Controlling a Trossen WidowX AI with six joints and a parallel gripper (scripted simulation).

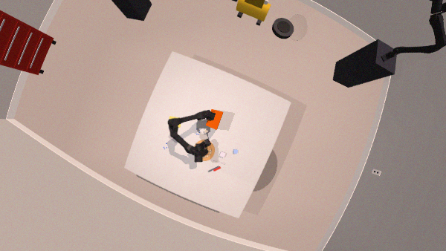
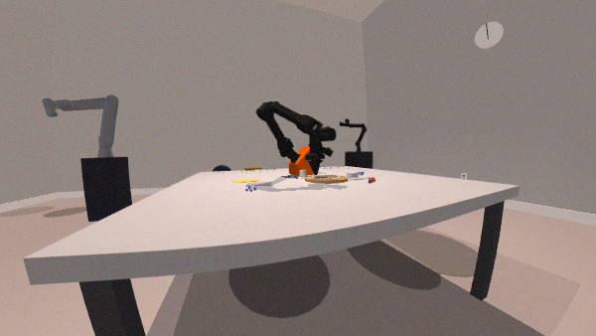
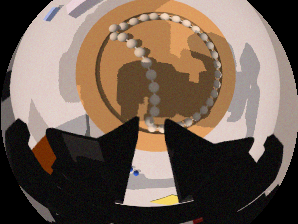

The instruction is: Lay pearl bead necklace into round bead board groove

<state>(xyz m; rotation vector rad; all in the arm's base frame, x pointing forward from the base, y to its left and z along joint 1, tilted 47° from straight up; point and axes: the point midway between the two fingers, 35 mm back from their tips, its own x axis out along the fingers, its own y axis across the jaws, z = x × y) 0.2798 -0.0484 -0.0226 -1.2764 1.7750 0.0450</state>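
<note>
Right now my gripper tip is 4 cm short of the round tan bead board, 3 cm to the right of it and 1 cm above it. Also, from my gripper tip: tool 18 cm ahead, 19 cm to the left, 2 cm below; then white square 2 cm ahead, 21 cm to the left, 1 cm below; then pale blue cube 4 cm behind, 32 cm to the left, 1 cm below.
</note>
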